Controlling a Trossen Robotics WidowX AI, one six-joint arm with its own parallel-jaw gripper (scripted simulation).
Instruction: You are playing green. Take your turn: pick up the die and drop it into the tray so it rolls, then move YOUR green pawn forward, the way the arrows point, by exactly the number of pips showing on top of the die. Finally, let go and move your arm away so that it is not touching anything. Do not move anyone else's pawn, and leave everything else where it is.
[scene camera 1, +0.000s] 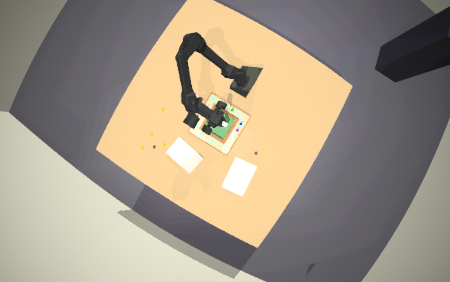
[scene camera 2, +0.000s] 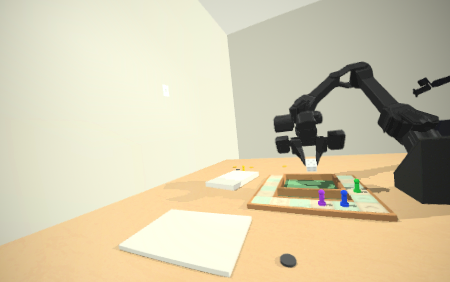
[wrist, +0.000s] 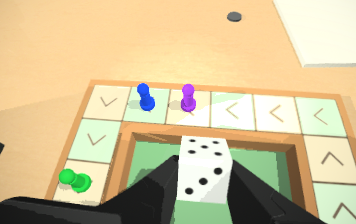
The gripper carries a white die.
The gripper shows as well in the wrist view.
